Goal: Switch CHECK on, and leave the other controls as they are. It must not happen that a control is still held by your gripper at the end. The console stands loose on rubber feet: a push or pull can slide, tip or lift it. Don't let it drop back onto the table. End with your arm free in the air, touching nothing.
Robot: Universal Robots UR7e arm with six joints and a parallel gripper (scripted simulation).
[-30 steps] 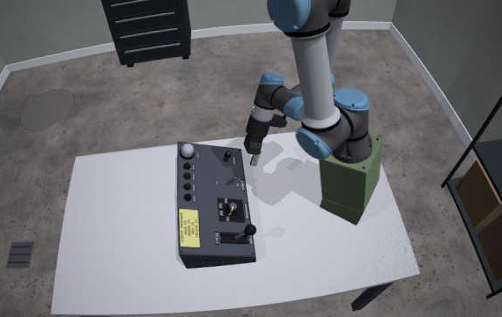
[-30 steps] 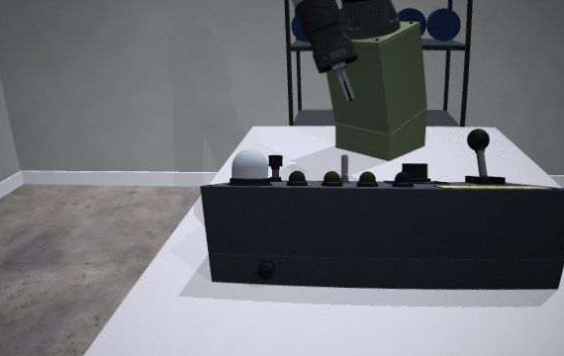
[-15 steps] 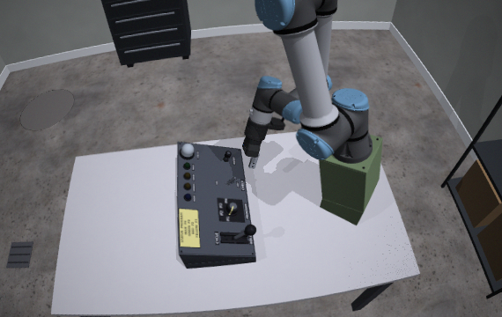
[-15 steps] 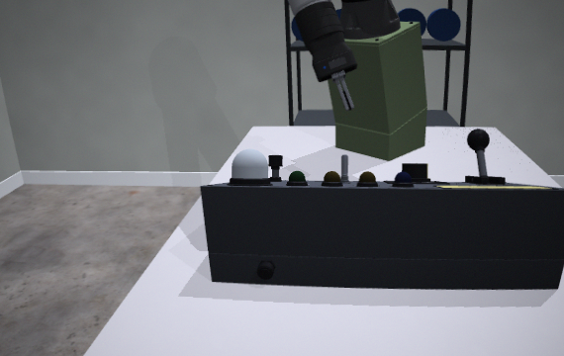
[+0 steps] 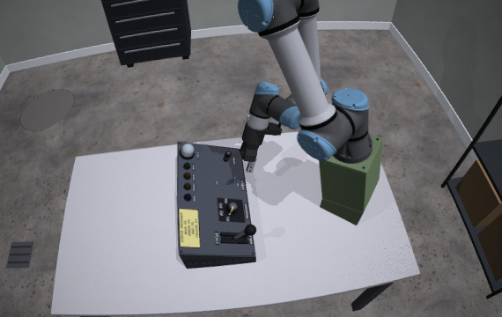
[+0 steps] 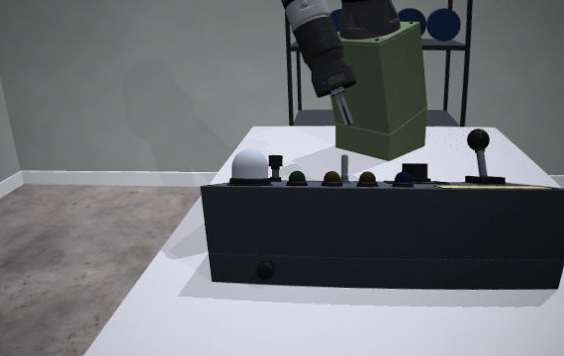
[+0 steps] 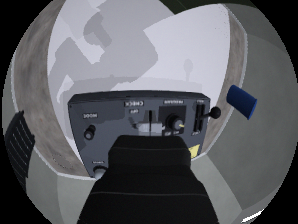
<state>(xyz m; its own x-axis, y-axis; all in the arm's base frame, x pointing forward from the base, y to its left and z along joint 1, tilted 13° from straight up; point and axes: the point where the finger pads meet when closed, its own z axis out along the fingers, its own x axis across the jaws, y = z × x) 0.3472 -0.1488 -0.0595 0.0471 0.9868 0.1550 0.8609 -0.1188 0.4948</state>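
The thin metal toggle lies 8 cm below my hand, 8 cm ahead of it and 2 cm to the right of it. The rest, counted from my hand: dark console 12 cm ahead, 10 cm below, 3 cm to the left; then ball-topped lever 22 cm to the left, 11 cm ahead, 6 cm below; then rotary selector 11 cm to the left, 11 cm ahead, 8 cm below.
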